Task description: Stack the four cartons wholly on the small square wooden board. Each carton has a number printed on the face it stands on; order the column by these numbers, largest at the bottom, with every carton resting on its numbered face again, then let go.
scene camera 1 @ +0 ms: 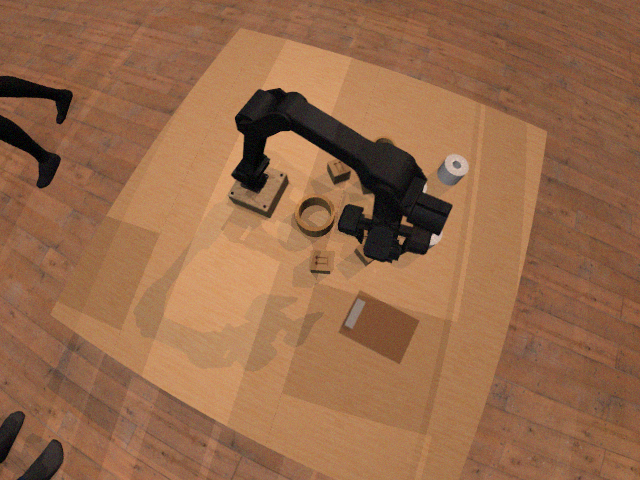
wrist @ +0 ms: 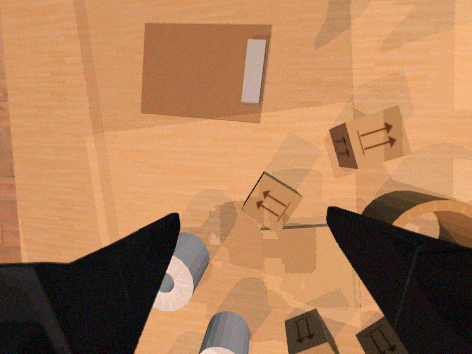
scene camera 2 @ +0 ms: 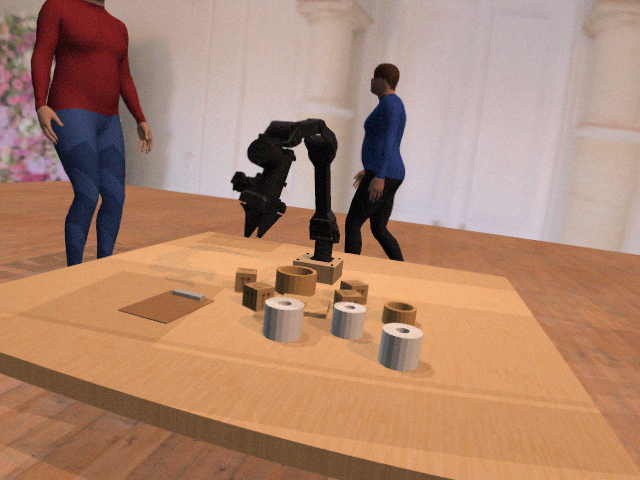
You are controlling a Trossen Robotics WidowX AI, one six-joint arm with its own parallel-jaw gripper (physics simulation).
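Frame: origin at the arm's base, x ahead, y left, z up, level; millimetres.
Seen in the pictures: gripper, fingertip midpoint: (wrist: 253, 216) (scene camera 2: 252, 237); arm's base at its link origin: (scene camera 1: 254, 180) (scene camera 2: 322, 259).
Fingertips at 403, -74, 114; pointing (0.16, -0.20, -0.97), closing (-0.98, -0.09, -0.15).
Pixels of each thing's top centre, then the offset from my fingertips to it, as dx, dy, dz.
- second carton at its top centre: (wrist: 377, 137) (scene camera 1: 320, 260) (scene camera 2: 246, 270) -125, -63, -117
- small wooden board at its top centre: (wrist: 306, 268) (scene camera 2: 304, 303) (scene camera 1: 361, 215) -74, +120, -159
- large ring at its top centre: (wrist: 441, 252) (scene camera 2: 296, 270) (scene camera 1: 314, 212) -197, +55, -112
- smaller ring at its top centre: (scene camera 2: 400, 306) (scene camera 1: 384, 146) -94, +353, -129
- brown clipboard at its top centre: (wrist: 199, 68) (scene camera 2: 169, 300) (scene camera 1: 380, 326) +95, -156, -159
My gripper (scene camera 2: 252, 235) (wrist: 253, 216) is open and empty, high above the table. One carton (scene camera 1: 364, 254) (scene camera 2: 257, 296) (wrist: 274, 201) stands beside the board, between the fingertips in the wrist view but far below them. A second carton (scene camera 1: 321, 262) (scene camera 2: 246, 280) (wrist: 376, 137) stands near the large ring. Two more cartons, one (scene camera 2: 354, 287) (scene camera 1: 338, 170) behind the other (scene camera 2: 348, 296), stand on the board's other side; both show at the wrist view's bottom edge. The small wooden board (scene camera 2: 316, 306) (wrist: 335, 282) bears no carton; the arm hides most of it in scene camera 1. The printed numbers are hidden.
A large ring (scene camera 1: 315, 231) (scene camera 2: 295, 284) (wrist: 382, 210) stands by the board. A smaller ring (scene camera 1: 384, 140) (scene camera 2: 399, 316) stands farther off. White rolls (scene camera 1: 450, 173) (scene camera 2: 283, 325) (wrist: 194, 254) stand on the outer side. A brown clipboard (scene camera 1: 385, 330) (scene camera 2: 157, 310) (wrist: 195, 70) lies flat.
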